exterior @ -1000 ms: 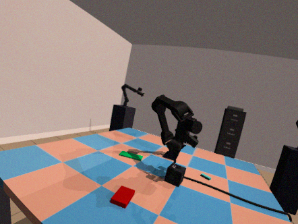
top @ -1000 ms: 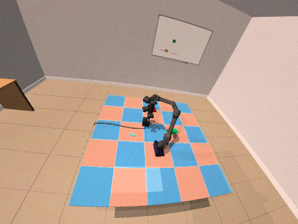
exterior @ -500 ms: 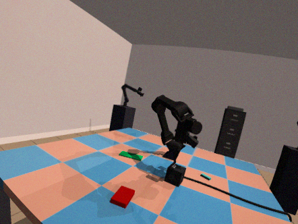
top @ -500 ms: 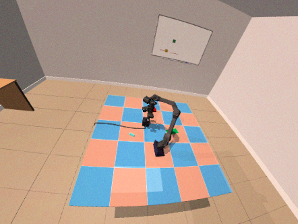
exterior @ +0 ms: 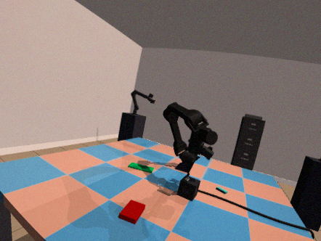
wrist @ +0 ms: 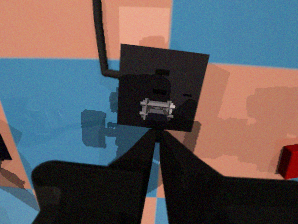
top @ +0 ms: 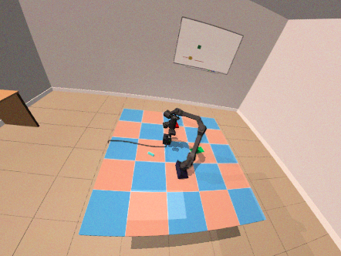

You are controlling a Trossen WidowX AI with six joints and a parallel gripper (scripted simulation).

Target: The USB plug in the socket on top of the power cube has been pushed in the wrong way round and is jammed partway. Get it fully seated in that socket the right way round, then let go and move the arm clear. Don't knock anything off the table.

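The USB plug is 2 cm below my gripper tip. Round my gripper tip: USB socket (5 cm below); red block (29 cm ahead, 11 cm below, 8 cm to the right); small teal piece (18 cm behind, 16 cm to the left, 11 cm below).
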